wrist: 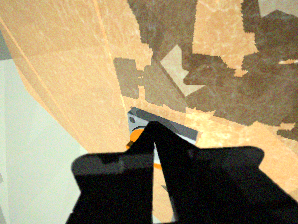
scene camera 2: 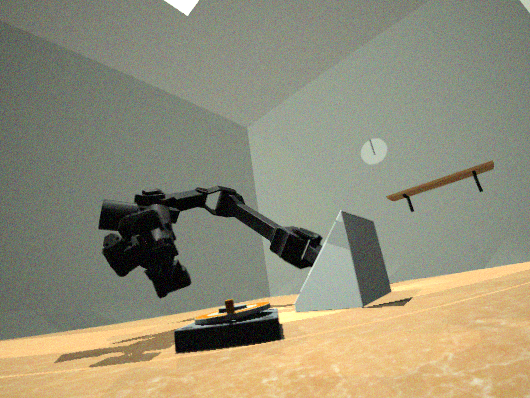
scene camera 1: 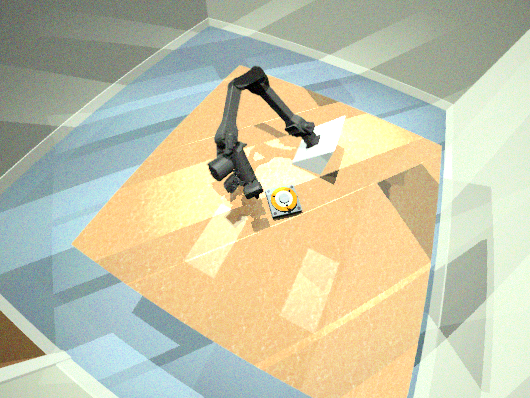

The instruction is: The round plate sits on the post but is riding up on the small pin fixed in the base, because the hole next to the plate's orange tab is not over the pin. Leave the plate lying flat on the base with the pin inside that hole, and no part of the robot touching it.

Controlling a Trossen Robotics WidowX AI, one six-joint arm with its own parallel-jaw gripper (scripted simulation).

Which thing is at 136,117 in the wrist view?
A base.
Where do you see a base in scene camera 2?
264,326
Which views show my gripper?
The wrist view, scene camera 2 and scene camera 1: all of them.
